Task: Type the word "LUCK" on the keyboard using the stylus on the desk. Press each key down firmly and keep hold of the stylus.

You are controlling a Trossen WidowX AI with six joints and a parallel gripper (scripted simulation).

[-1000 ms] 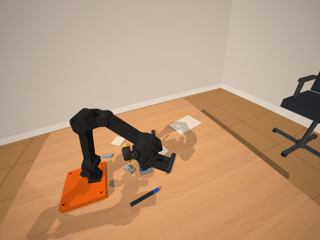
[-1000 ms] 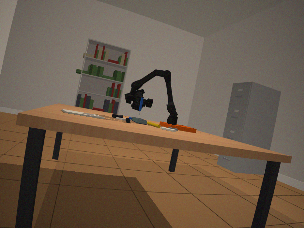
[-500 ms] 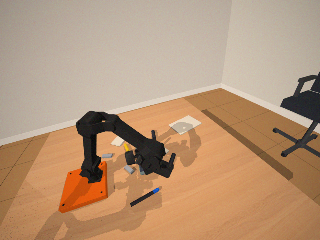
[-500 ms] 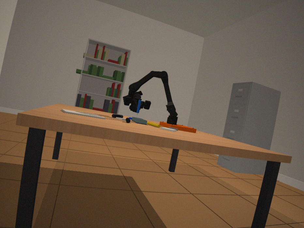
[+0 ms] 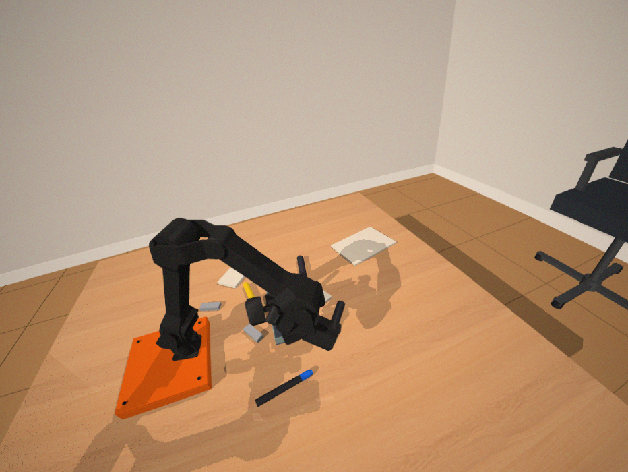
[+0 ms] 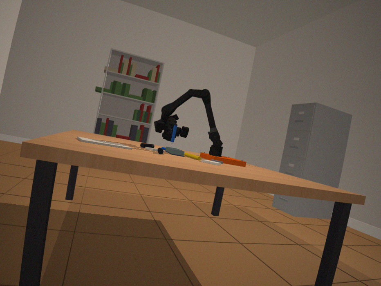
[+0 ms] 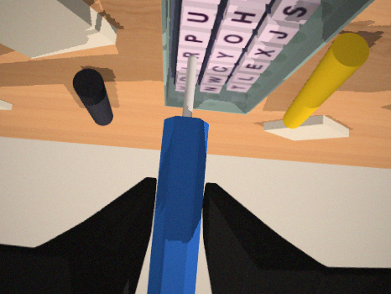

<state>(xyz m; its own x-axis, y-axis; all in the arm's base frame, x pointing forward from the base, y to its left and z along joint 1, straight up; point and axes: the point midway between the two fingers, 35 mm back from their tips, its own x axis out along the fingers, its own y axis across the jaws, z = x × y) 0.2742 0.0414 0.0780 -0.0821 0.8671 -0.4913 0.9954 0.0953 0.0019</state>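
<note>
Right now my gripper tip is 70 mm above the U key. Also, from my gripper tip: yellow highlighter: 110 mm behind, 80 mm to the left, 80 mm below; then blue stylus: 10 mm below; then cream pad: 90 mm ahead, 40 mm to the left, 80 mm below.
</note>
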